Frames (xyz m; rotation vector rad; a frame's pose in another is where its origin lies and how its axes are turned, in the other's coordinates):
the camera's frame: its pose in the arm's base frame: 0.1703 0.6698 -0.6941 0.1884 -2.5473 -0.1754
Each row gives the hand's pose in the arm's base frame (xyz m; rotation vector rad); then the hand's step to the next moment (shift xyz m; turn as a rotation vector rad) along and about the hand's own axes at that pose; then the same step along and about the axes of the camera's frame.
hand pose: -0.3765 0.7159 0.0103 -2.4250 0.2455 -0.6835
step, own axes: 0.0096 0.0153 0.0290 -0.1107 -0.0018 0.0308
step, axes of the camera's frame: -0.0325 -0.0072 0.0078 0.0198 0.0484 0.1024
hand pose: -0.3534 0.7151 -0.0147 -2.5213 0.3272 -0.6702
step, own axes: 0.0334 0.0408 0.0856 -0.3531 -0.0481 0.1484
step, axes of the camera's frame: -0.0939 -0.0293 0.0209 0.0203 0.2040 0.3271
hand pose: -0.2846 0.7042 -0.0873 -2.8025 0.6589 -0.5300
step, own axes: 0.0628 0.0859 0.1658 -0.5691 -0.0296 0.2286
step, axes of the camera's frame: -0.1392 -0.1167 0.0762 0.0568 0.2879 0.5394
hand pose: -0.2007 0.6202 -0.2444 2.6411 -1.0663 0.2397
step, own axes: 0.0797 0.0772 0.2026 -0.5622 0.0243 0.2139
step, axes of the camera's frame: -0.0650 -0.1937 0.1078 0.1049 0.2593 0.5331
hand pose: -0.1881 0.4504 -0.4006 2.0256 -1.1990 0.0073
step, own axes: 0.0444 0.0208 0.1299 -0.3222 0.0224 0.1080
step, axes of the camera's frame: 0.0173 -0.1227 0.0626 0.0682 0.1579 0.2940
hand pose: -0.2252 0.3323 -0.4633 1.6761 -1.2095 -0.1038
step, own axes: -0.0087 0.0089 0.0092 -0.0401 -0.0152 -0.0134
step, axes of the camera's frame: 0.0118 0.0018 0.0099 -0.0174 0.0340 0.0236
